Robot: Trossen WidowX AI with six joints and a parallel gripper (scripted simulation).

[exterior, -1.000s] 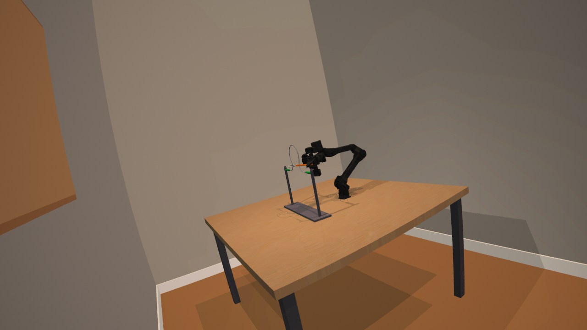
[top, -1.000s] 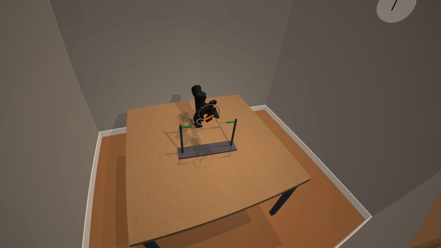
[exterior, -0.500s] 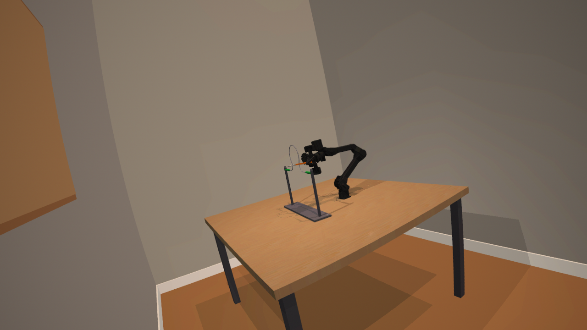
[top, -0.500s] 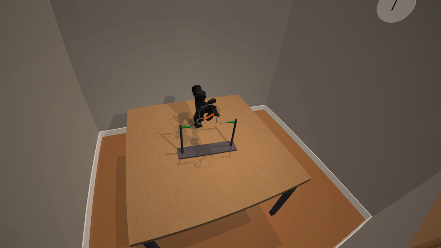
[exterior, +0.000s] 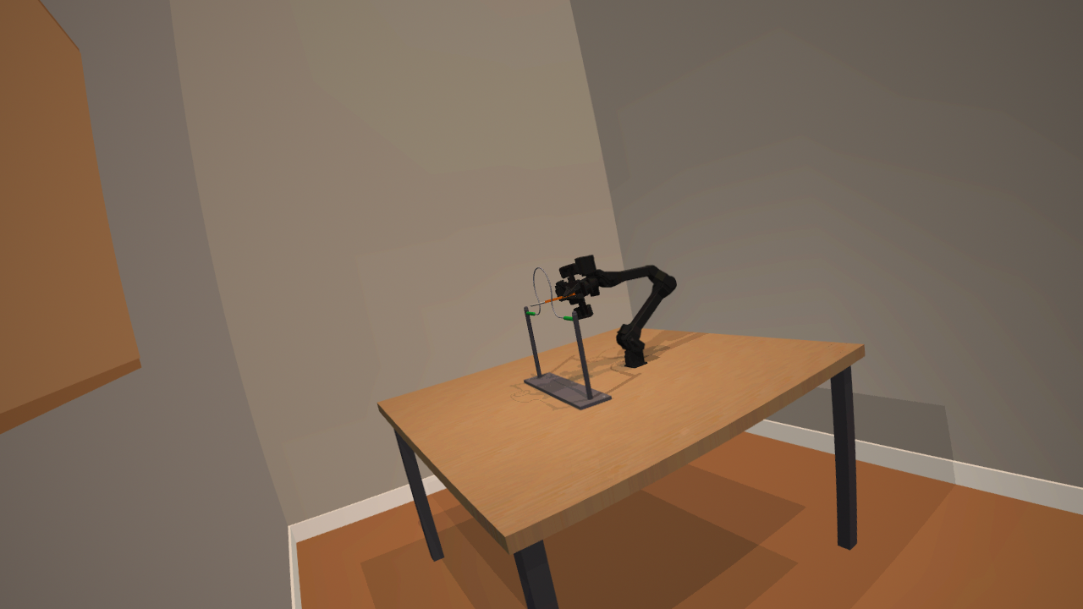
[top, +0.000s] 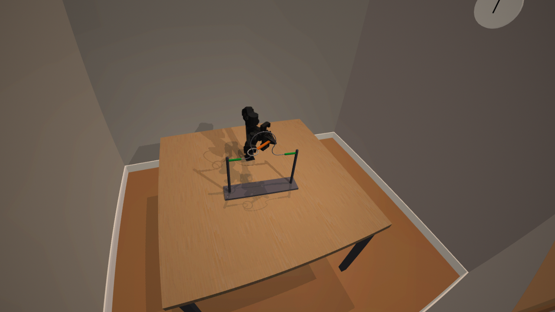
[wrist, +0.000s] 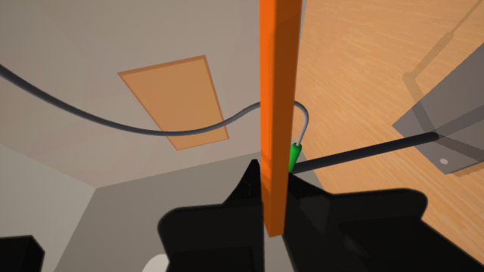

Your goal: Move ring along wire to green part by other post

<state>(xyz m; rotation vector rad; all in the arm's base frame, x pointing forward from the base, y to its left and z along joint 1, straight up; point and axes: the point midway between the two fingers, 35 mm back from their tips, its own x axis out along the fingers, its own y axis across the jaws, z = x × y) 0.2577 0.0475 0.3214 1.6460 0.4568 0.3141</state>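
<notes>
The ring with orange handle is 100 mm to the right of my gripper tip and 10 mm below it.
</notes>
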